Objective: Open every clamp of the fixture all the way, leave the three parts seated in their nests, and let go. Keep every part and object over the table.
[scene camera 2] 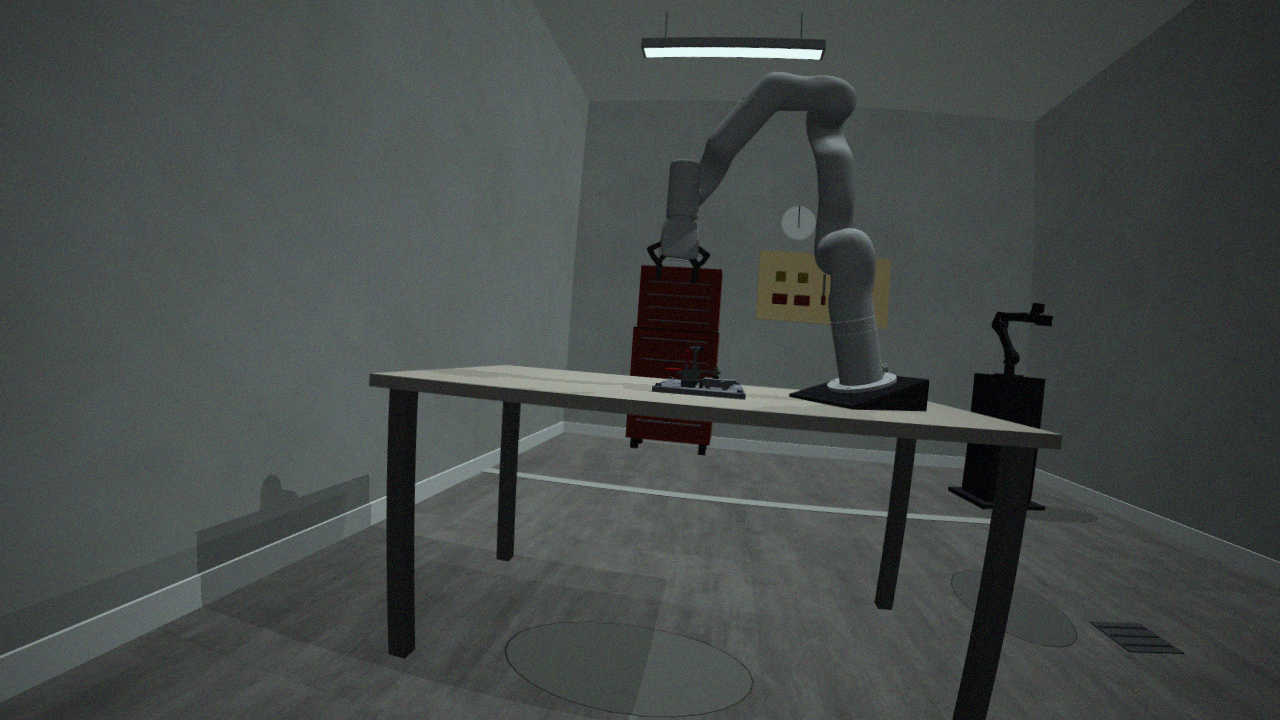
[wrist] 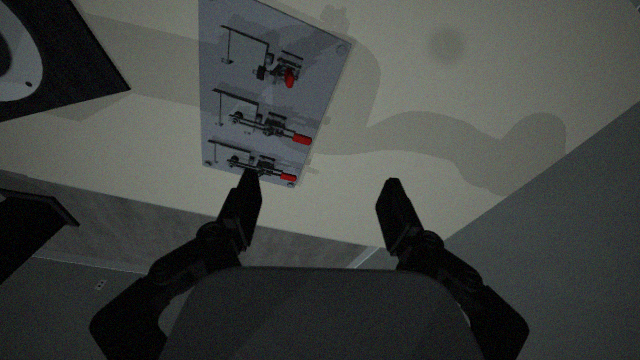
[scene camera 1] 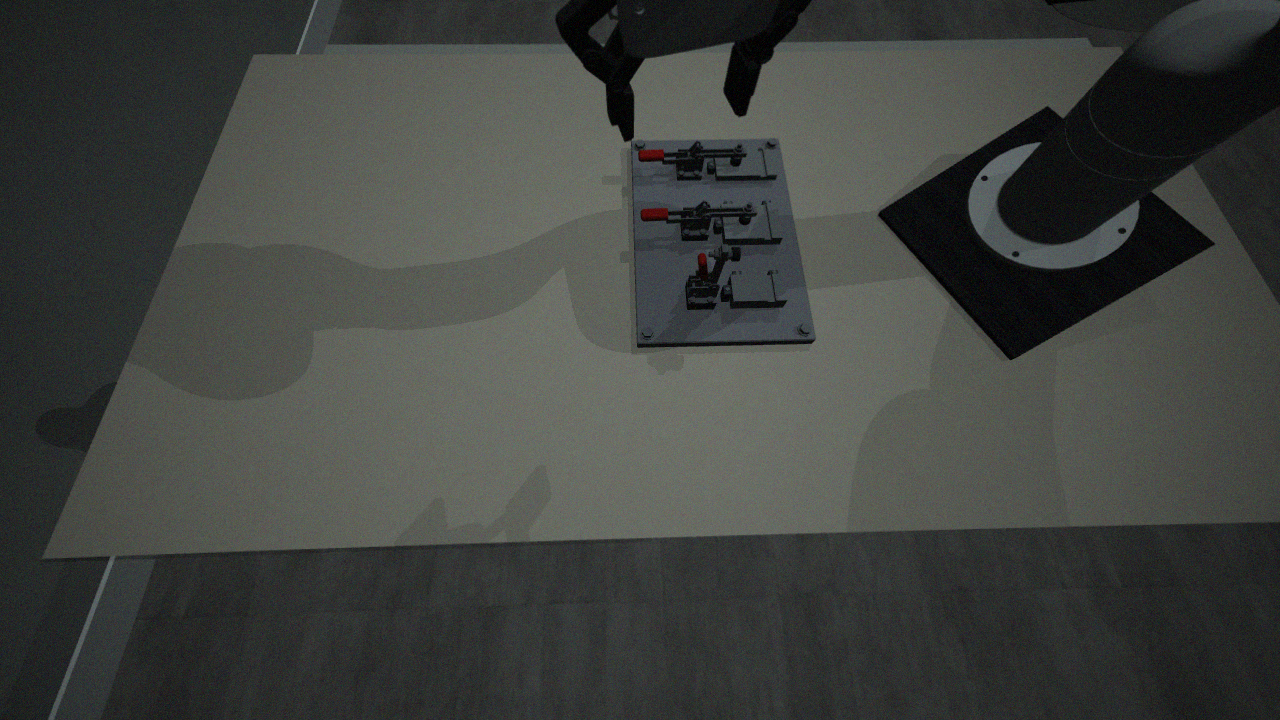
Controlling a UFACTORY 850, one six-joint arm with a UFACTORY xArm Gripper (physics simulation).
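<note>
The grey fixture plate (scene camera 1: 662, 286) (scene camera 2: 662, 387) (wrist: 310, 100) lies on the table with three red-handled toggle clamps. The far clamp (scene camera 1: 689, 161) (wrist: 262, 167) and middle clamp (scene camera 1: 695, 221) (wrist: 272, 126) have handles laid flat, and their arms reach over their nests. The near clamp (scene camera 1: 702, 288) (wrist: 287, 70) has its handle up and its arm raised, tilted off its nest. Flat grey parts (scene camera 1: 739, 168) (scene camera 1: 747, 228) (scene camera 1: 753, 288) appear to sit in the nests; their seating is hard to judge. My gripper (scene camera 1: 684, 126) (scene camera 2: 677, 277) (wrist: 321, 188) is open and empty, high above the plate.
The pale table (scene camera 1: 402, 456) (scene camera 2: 554, 394) carries the black base block (scene camera 1: 1002, 313) (scene camera 2: 904, 398) (wrist: 95, 75) of the arm, right of the plate in scene camera 1. A red tool cabinet (scene camera 2: 678, 300) stands behind the table.
</note>
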